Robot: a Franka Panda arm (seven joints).
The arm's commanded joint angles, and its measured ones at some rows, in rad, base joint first. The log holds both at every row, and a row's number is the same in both.
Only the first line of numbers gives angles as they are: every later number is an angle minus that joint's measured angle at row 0.
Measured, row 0:
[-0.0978, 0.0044, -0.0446, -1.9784, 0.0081, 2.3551, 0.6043]
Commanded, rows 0 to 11:
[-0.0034, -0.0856, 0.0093, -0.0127, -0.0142, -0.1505, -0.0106]
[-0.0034, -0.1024, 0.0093, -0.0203, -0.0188, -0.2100, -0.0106]
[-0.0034, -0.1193, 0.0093, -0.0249, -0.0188, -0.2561, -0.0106]
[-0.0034, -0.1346, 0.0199, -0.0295, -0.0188, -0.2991, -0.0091]
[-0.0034, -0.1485, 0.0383, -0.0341, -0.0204, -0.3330, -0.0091]
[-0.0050, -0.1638, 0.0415, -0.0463, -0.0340, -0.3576, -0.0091]
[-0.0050, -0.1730, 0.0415, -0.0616, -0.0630, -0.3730, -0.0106]
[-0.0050, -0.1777, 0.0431, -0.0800, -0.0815, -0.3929, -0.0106]
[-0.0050, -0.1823, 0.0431, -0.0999, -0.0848, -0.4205, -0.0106]
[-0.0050, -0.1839, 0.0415, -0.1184, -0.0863, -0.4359, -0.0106]
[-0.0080, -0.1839, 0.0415, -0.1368, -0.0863, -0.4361, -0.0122]
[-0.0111, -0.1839, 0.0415, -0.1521, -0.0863, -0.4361, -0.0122]
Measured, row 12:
[0.0002, -0.1603, 0.0357, -0.0861, -0.0668, -0.4238, -0.0022]
